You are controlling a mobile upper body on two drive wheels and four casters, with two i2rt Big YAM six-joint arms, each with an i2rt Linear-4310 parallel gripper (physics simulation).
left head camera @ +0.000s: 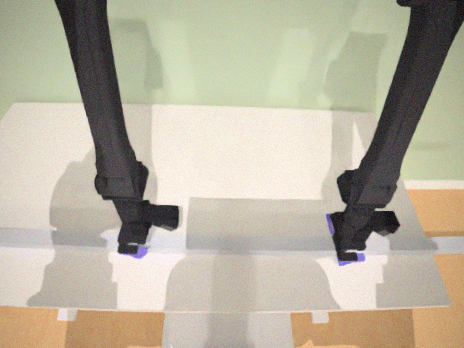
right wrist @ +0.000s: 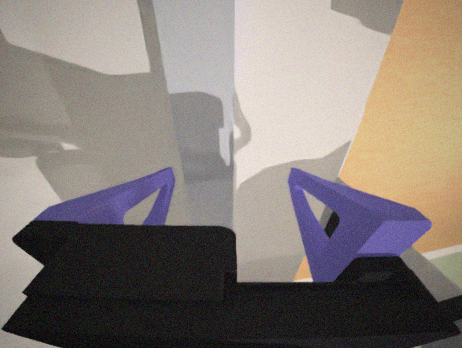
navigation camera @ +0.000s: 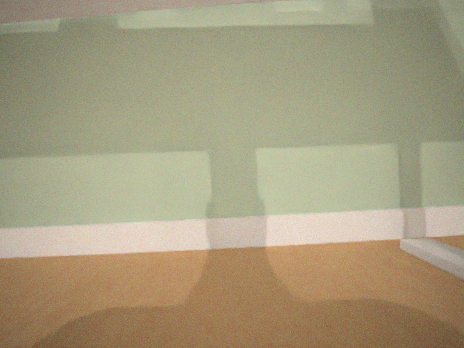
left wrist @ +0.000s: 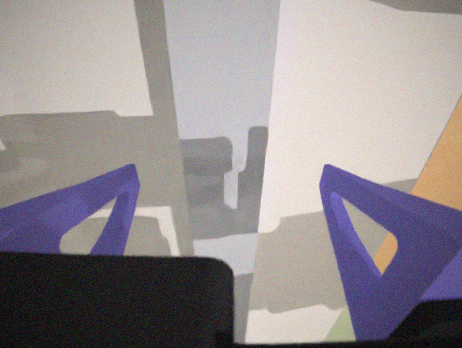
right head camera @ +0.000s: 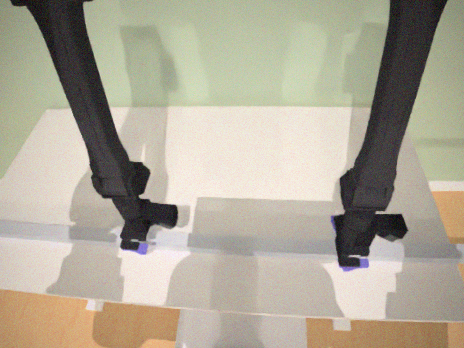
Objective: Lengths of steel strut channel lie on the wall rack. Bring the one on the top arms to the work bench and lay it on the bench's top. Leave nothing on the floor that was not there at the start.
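Frame: origin at the left arm's base, x left, y ahead, z down, level; centimetres.
Seen in the pictures: left gripper, fingertip midpoint: [left head camera: 142, 241] [left wrist: 229, 174] [right head camera: 148, 238]; right gripper, fingertip midpoint: [left head camera: 336, 249] [right wrist: 231, 174] [right head camera: 343, 253].
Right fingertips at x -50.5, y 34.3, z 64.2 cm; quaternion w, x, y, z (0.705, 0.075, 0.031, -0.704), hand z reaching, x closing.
A point is followed by its place in that frame.
The strut channel [left head camera: 250, 244] @[z 64.8, x -26.6, y 35.8 cm] [right head camera: 260, 243] @[z 64.9, x -28.8, y 36.4 cm] [left wrist: 220, 75] @[z 64.8, x -2.1, y 36.3 cm] [right wrist: 195, 60] @[z 64.8, x -58.0, y 36.3 cm], a long blue-grey length, lies along the pale bench top [left head camera: 240, 150] @[z 69.0, x -24.9, y 72.2 cm] [right head camera: 260, 150] @[z 69.0, x -28.2, y 72.3 cm] [left wrist: 345, 75] @[z 69.0, x -0.8, y 28.5 cm] [right wrist: 300, 75] @[z 69.0, x -57.2, y 27.4 cm]. It passes the bench's right edge in the left head view; its left end is out of view. My left gripper [left head camera: 132, 250] [right head camera: 134, 247] [left wrist: 229, 174] @[z 64.6, x 2.8, y 36.0 cm] is open and empty over the strut, with gaps on both sides in the wrist view. My right gripper [left head camera: 351, 259] [right head camera: 354, 264] [right wrist: 231, 174] @[z 64.2, x -50.5, y 34.3 cm] is open and empty farther right over the strut, which shows nearer its left-hand finger in the wrist view.
A green wall [left head camera: 225, 60] @[z 50.8, x -18.6, y 99.8 cm] [navigation camera: 230, 100] @[z 96.8, x -21.7, y 99.9 cm] rises behind the bench. Orange floor [left head camera: 435, 210] @[z 141.0, x -159.9, y 86.1 cm] [navigation camera: 125, 280] @[z 141.0, x 3.2, y 80.7 cm] shows beyond the bench's edges. In the navigation view a pale grey bar [navigation camera: 435, 252] lies low at the right, by the white skirting [navigation camera: 100, 237] @[z 135.9, x 19.3, y 97.4 cm]. The wall rack does not show.
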